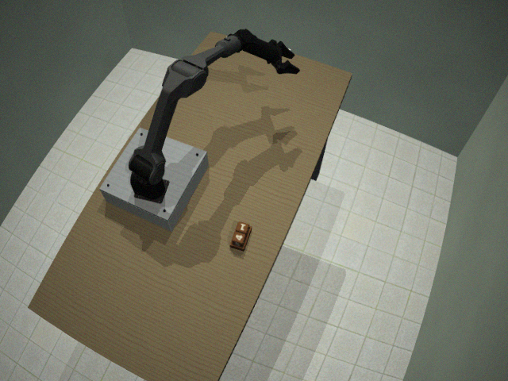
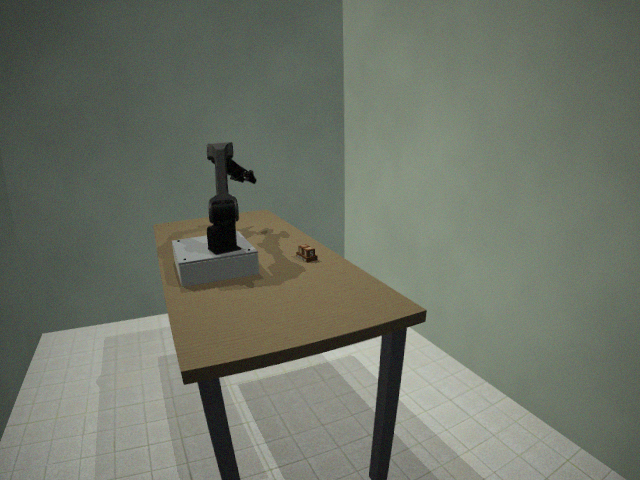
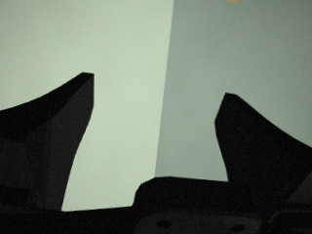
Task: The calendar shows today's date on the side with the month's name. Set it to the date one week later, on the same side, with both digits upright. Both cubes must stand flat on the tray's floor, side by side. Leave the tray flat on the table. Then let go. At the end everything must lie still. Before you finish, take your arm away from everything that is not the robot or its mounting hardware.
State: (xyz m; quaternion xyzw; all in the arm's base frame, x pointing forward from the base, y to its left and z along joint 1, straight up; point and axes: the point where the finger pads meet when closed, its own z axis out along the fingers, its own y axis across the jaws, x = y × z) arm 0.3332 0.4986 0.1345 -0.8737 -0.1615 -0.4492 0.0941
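My gripper is now 5 cm past the cube, 57 cm to the left of it and 19 cm above it. Round my hand: brown tray 5 cm behind, 55 cm to the right, 21 cm below.
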